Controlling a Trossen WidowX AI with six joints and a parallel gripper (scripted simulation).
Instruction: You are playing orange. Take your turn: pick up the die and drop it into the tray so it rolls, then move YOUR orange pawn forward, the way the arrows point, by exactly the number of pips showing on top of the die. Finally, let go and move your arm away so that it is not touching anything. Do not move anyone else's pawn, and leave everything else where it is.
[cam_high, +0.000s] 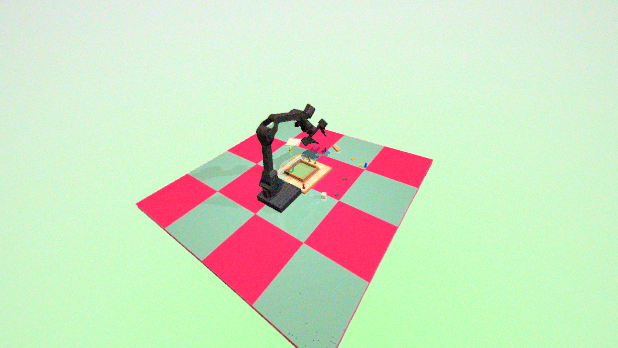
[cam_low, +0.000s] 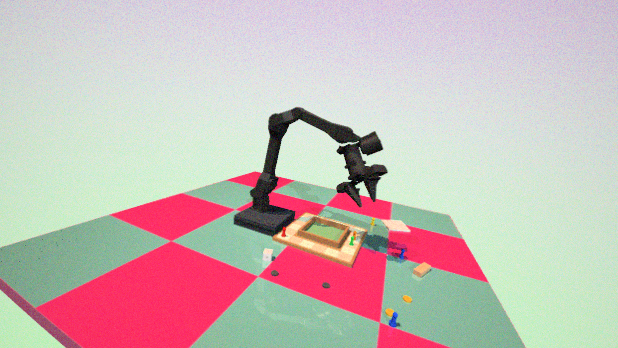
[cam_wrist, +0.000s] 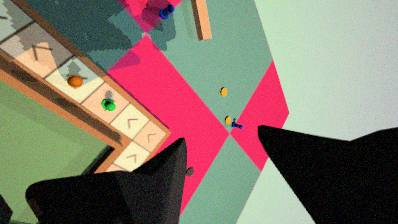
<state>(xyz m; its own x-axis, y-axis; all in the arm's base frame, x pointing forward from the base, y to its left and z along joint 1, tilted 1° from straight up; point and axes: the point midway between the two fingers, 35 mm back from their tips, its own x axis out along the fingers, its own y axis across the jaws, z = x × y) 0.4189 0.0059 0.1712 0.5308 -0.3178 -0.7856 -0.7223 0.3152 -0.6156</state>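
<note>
Now: gripper tip 220 mm past the white die, 200 mm to the left of it and 180 mm above it. The rest, counted from my gripper tip: orange pawn 40 mm behind, 80 mm to the left, 160 mm below; green pawn 40 mm behind, 40 mm to the left, 160 mm below; green tray 150 mm behind, 50 mm to the left, 180 mm below.
</note>
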